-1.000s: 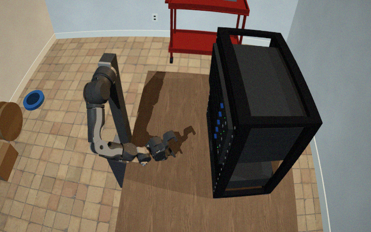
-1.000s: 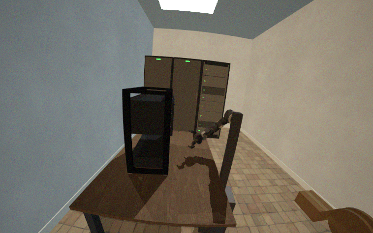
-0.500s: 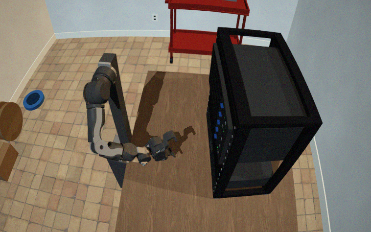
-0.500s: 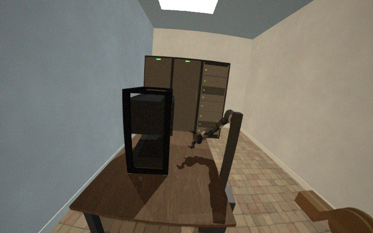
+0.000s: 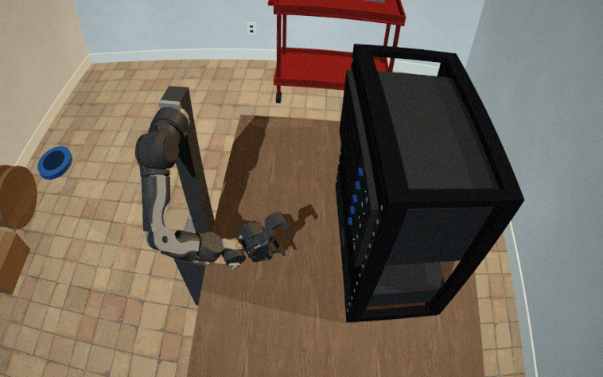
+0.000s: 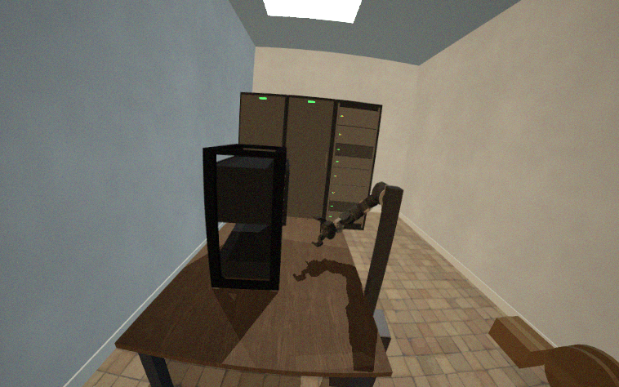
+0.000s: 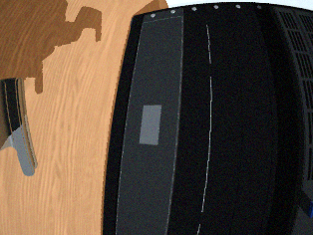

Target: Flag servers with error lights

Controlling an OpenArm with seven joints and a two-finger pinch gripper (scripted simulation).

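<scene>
Now: hand 18 cm short of the grey locate button, 17 cm below it and 12 cm to the left of it. Also, from my hand: information tag: 20 cm ahead, 17 cm above, 4 cm to the right.
</scene>
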